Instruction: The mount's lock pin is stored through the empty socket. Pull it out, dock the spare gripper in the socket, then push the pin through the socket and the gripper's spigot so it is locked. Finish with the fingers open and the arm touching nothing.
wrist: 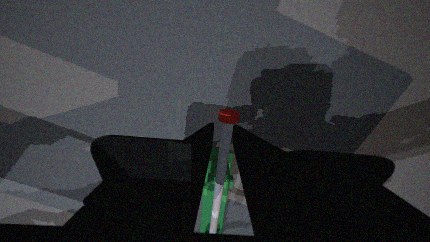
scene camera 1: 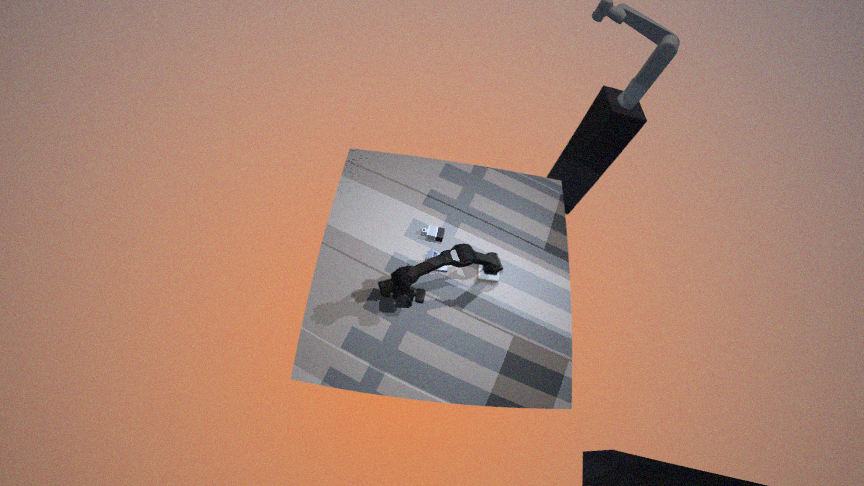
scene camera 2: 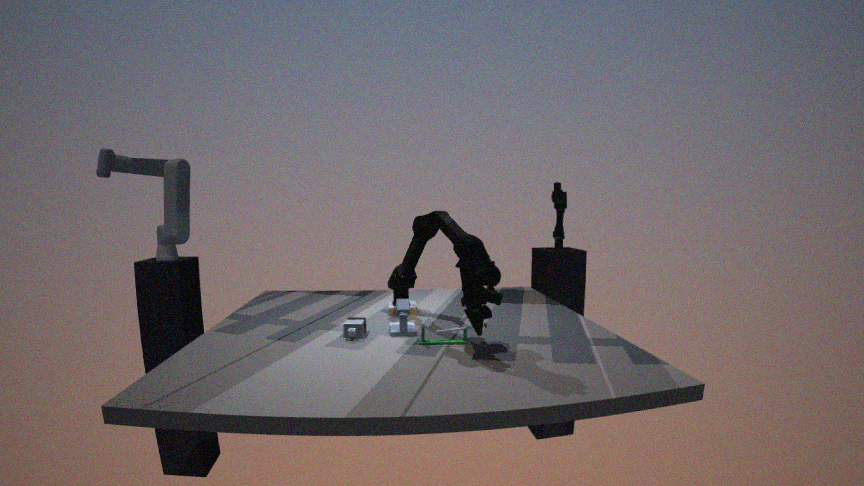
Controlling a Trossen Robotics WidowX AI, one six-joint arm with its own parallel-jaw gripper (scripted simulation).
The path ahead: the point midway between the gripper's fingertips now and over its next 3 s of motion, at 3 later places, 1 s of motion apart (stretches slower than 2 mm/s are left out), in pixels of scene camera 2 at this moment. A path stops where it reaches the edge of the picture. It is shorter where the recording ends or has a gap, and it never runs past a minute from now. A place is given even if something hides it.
My gripper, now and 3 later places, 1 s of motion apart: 479,334; 478,318; 457,292; 457,325
